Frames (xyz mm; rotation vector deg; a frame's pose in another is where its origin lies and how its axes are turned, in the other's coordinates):
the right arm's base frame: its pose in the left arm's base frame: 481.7 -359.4 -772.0 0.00 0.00 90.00
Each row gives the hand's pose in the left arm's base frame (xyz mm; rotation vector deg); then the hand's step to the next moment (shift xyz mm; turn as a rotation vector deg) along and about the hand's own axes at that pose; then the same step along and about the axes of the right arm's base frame.
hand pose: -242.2 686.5 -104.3 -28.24 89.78 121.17
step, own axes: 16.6 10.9 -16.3 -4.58 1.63 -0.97
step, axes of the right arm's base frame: -15.8 19.6 -5.0 -2.01 -2.91 3.47
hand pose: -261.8 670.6 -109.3 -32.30 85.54 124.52
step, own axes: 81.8 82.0 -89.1 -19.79 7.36 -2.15
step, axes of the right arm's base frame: -99.5 106.2 -13.2 -6.88 -12.21 15.93
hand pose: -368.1 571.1 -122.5 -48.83 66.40 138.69
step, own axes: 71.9 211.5 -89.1 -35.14 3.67 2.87
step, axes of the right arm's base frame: -198.3 131.4 35.5 -1.16 -24.05 26.02
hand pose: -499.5 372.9 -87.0 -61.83 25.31 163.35
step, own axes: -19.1 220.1 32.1 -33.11 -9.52 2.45
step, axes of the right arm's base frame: -200.6 40.7 89.1 11.26 -24.86 21.17
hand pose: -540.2 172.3 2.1 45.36 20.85 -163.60
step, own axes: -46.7 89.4 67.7 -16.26 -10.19 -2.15
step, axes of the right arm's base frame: -100.2 -25.8 63.6 11.73 -12.66 8.66
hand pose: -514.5 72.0 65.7 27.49 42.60 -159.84
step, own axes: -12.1 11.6 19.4 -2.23 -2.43 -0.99
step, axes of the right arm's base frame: -18.4 -9.5 15.1 2.84 -1.62 1.08
